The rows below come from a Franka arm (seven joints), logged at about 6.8 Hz.
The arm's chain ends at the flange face. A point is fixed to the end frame.
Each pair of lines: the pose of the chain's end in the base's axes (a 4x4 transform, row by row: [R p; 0 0 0 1], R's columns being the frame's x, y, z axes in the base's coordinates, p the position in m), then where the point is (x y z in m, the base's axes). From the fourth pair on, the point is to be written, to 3 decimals.
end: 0.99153, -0.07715, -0.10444, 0.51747; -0.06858, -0.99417, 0.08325, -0.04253; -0.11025, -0.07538, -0.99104, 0.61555; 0, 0, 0, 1
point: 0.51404 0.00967 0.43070
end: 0.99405, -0.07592, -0.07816, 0.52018; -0.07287, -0.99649, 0.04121, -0.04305; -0.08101, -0.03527, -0.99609, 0.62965; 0, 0, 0, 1
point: 0.52168 0.00128 0.44273
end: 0.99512, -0.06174, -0.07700, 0.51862; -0.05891, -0.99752, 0.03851, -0.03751; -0.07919, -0.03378, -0.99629, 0.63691; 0, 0, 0, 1
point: 0.51981 0.00654 0.44992
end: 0.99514, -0.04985, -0.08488, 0.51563; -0.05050, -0.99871, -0.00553, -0.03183; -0.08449, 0.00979, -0.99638, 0.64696; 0, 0, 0, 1
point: 0.515 0.004 0.458
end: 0.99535, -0.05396, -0.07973, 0.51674; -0.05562, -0.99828, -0.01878, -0.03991; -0.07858, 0.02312, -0.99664, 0.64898; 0, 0, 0, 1
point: 0.517 -0.007 0.460
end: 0.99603, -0.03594, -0.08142, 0.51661; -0.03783, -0.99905, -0.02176, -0.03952; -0.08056, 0.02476, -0.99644, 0.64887; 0, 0, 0, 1
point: 0.516 -0.006 0.460
